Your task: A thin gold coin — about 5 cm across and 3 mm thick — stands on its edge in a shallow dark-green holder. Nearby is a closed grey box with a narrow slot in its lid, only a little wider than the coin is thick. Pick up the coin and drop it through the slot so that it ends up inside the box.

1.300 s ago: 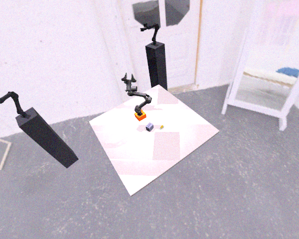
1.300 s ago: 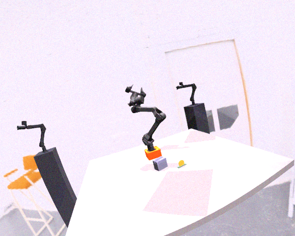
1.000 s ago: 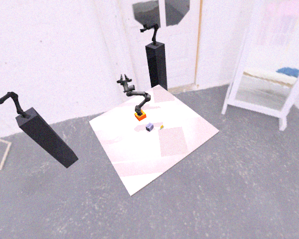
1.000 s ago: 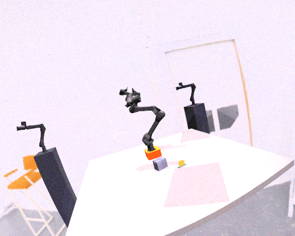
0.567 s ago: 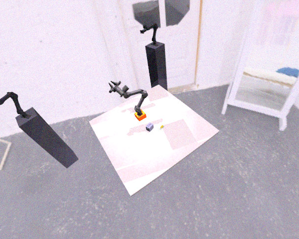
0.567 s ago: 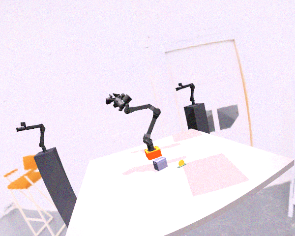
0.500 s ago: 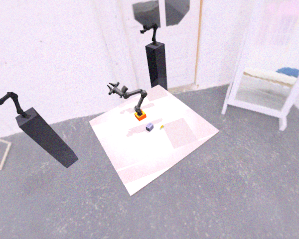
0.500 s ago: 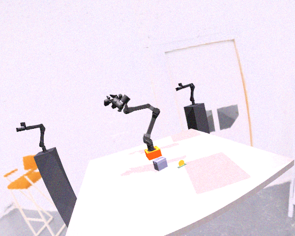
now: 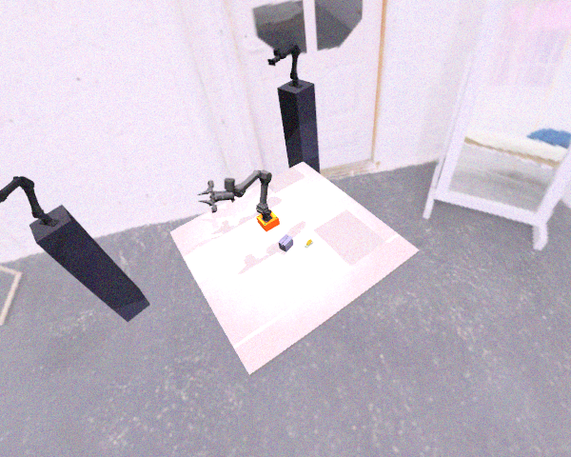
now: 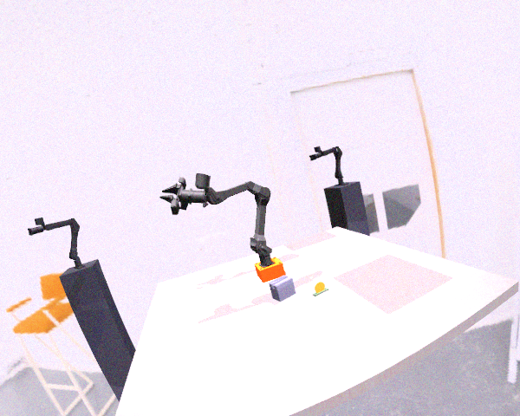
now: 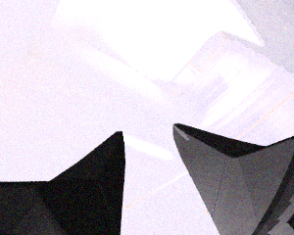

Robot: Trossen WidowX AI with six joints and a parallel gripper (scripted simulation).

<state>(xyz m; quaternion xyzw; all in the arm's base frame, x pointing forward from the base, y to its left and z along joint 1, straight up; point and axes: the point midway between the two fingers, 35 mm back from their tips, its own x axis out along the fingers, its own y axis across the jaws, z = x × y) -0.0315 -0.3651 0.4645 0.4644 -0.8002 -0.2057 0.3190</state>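
Now: gripper tip 520 mm above the gold coin, 450 mm to the right of it and 410 mm short of it.
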